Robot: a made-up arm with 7 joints.
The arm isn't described. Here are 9 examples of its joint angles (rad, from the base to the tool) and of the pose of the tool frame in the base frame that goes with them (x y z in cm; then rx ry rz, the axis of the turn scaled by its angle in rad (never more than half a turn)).
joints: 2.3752 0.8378 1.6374 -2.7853 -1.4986 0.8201 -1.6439
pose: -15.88 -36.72 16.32 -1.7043 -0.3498 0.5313
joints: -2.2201 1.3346 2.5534 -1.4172 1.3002 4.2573 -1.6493
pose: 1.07 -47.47 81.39 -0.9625 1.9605 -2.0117
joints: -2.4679 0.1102 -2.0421 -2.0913 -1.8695 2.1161 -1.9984
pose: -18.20 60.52 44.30 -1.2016 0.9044 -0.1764
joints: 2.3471 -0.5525 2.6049 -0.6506 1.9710 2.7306 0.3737
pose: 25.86 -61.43 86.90 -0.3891 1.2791 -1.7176
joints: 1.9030 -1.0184 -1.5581 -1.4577 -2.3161 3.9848 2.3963
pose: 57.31 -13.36 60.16 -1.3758 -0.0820 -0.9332
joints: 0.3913 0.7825 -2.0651 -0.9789 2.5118 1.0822 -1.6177
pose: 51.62 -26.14 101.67 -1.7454 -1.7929 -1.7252
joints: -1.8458 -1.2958 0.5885 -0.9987 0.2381 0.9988 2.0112
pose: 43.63 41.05 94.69 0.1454 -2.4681 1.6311
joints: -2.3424 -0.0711 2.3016 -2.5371 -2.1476 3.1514 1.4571
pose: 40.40 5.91 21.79 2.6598 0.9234 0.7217
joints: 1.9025 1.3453 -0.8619 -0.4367 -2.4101 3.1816 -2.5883
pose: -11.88 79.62 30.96 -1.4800 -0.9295 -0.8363
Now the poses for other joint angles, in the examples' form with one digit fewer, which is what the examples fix.
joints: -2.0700 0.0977 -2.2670 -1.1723 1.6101 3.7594 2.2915
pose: -11.7 39.6 93.8 -0.241 1.415 1.953
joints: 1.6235 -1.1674 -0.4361 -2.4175 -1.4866 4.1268 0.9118
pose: 13.0 13.8 74.8 -0.088 -1.091 -1.257
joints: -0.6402 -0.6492 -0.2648 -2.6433 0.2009 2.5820 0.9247
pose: 27.9 -39.3 54.3 -1.506 2.257 -0.767
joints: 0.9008 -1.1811 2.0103 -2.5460 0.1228 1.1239 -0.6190
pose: -27.4 32.5 9.3 0.542 1.213 0.027
